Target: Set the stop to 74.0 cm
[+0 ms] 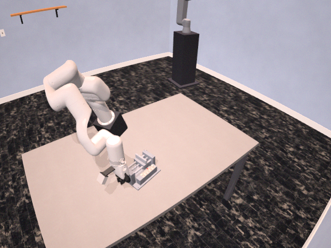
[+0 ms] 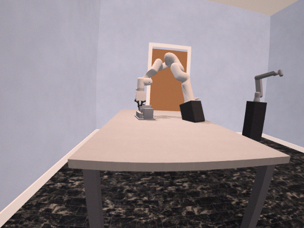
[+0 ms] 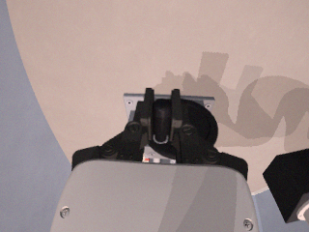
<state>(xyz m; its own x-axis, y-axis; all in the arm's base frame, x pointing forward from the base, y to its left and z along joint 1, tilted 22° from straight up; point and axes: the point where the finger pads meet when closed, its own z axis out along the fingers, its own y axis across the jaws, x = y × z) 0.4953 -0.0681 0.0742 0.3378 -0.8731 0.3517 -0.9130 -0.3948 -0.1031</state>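
Right now my hand is 1 cm to the right of the handwheel knob. Round my hand: sliding stop block 16 cm to the left, 7 cm behind, 1 cm below; then black handwheel 2 cm to the left, 1 cm below, 1 cm behind.
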